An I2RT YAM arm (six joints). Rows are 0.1 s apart.
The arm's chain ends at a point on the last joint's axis. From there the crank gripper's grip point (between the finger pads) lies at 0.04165 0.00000 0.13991 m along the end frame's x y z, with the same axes.
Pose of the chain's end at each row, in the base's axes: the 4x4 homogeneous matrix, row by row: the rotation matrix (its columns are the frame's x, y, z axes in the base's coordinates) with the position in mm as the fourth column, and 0 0 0 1 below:
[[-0.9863, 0.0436, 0.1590, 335.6], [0.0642, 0.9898, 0.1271, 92.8], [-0.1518, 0.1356, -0.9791, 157.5], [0, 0, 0, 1]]
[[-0.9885, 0.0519, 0.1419, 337.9], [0.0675, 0.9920, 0.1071, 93.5], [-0.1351, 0.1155, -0.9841, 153.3], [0, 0, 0, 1]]
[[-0.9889, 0.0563, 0.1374, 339.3], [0.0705, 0.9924, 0.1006, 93.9], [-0.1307, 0.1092, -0.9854, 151.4], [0, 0, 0, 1]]
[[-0.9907, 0.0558, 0.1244, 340.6], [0.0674, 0.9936, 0.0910, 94.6], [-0.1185, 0.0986, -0.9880, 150.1], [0, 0, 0, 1]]
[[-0.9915, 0.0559, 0.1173, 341.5], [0.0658, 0.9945, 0.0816, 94.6], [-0.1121, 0.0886, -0.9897, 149.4], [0, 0, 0, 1]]
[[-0.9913, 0.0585, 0.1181, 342.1], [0.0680, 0.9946, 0.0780, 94.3], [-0.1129, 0.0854, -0.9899, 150.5], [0, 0, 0, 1]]
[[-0.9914, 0.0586, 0.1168, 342.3], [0.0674, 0.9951, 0.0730, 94.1], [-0.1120, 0.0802, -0.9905, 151.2], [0, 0, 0, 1]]
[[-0.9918, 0.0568, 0.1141, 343.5], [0.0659, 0.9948, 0.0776, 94.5], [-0.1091, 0.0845, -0.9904, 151.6], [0, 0, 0, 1]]
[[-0.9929, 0.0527, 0.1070, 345.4], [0.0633, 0.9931, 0.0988, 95.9], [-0.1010, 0.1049, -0.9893, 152.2], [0, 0, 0, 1]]
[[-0.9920, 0.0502, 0.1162, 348.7], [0.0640, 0.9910, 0.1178, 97.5], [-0.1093, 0.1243, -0.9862, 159.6], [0, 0, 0, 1]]
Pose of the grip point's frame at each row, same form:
[[-0.9863, 0.0436, 0.1590, 316.8], [0.0642, 0.9898, 0.1271, 113.3], [-0.1518, 0.1356, -0.9791, 14.2], [0, 0, 0, 1]]
[[-0.9885, 0.0519, 0.1419, 316.6], [0.0675, 0.9920, 0.1071, 111.3], [-0.1351, 0.1155, -0.9841, 10.0], [0, 0, 0, 1]]
[[-0.9889, 0.0563, 0.1374, 317.3], [0.0705, 0.9924, 0.1006, 110.9], [-0.1307, 0.1092, -0.9854, 8.1], [0, 0, 0, 1]]
[[-0.9907, 0.0558, 0.1244, 316.7], [0.0674, 0.9936, 0.0910, 110.1], [-0.1185, 0.0986, -0.9880, 6.9], [0, 0, 0, 1]]
[[-0.9915, 0.0559, 0.1173, 316.6], [0.0658, 0.9945, 0.0816, 108.8], [-0.1121, 0.0886, -0.9897, 6.3], [0, 0, 0, 1]]
[[-0.9913, 0.0585, 0.1181, 317.3], [0.0680, 0.9946, 0.0780, 108.0], [-0.1129, 0.0854, -0.9899, 7.3], [0, 0, 0, 1]]
[[-0.9914, 0.0586, 0.1168, 317.3], [0.0674, 0.9951, 0.0730, 107.1], [-0.1120, 0.0802, -0.9905, 8.0], [0, 0, 0, 1]]
[[-0.9918, 0.0568, 0.1141, 318.2], [0.0659, 0.9948, 0.0776, 108.1], [-0.1091, 0.0845, -0.9904, 8.5], [0, 0, 0, 1]]
[[-0.9929, 0.0527, 0.1070, 319.0], [0.0633, 0.9931, 0.0988, 112.4], [-0.1010, 0.1049, -0.9893, 9.6], [0, 0, 0, 1]]
[[-0.9920, 0.0502, 0.1162, 323.6], [0.0640, 0.9910, 0.1178, 116.6], [-0.1093, 0.1243, -0.9862, 17.1], [0, 0, 0, 1]]

